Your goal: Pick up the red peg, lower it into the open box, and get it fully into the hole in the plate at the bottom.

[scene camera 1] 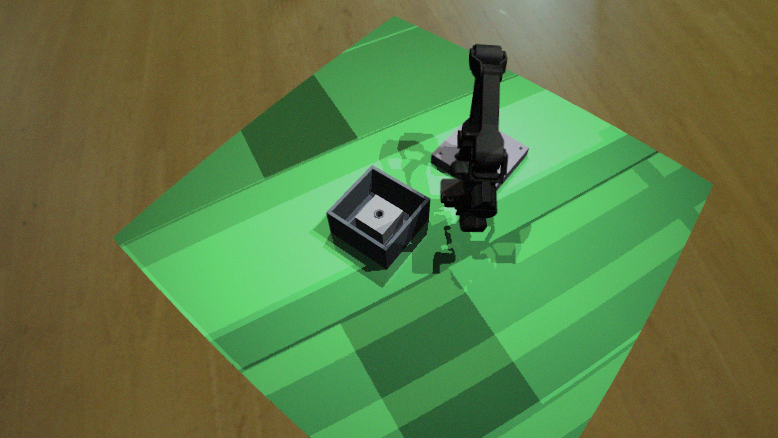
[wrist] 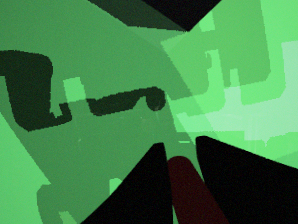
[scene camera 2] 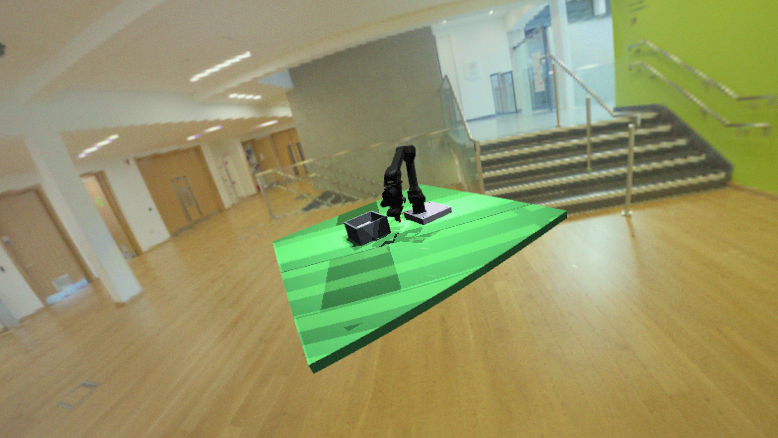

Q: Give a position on a dark box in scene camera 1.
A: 341,215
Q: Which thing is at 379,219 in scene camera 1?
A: A grey plate.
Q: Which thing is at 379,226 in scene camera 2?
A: A dark box.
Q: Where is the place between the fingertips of my gripper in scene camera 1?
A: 456,211
